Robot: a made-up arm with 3 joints. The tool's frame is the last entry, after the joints.
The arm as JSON. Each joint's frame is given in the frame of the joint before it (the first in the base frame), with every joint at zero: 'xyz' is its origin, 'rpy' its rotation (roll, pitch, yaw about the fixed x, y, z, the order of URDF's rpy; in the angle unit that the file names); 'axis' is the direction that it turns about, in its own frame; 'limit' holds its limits. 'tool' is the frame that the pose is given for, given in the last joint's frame.
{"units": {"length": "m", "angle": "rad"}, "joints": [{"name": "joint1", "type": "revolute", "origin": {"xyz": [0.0, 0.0, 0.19], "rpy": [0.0, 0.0, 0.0]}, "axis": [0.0, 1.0, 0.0], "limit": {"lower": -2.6, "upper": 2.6}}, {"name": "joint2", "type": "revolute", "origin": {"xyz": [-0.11, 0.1, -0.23], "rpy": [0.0, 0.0, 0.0]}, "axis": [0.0, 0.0, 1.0], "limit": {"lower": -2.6, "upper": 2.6}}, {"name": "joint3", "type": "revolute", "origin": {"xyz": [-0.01, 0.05, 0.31], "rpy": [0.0, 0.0, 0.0]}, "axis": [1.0, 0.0, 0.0], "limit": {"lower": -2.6, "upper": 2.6}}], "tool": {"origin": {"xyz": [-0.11, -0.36, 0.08], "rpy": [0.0, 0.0, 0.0]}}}
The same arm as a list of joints. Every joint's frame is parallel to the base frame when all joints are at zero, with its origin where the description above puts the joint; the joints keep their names.
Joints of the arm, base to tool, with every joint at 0 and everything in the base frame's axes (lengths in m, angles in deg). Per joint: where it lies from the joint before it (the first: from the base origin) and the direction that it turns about. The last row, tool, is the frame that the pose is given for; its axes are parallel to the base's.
joint1: axis +y offset 0 0 0.19
joint2: axis +z offset -0.11 0.1 -0.23
joint3: axis +x offset -0.01 0.05 0.31
tool: offset -0.11 -0.36 0.08
Joint limits (deg, base to tool): -148.97..148.97 -148.97..148.97 -148.97..148.97

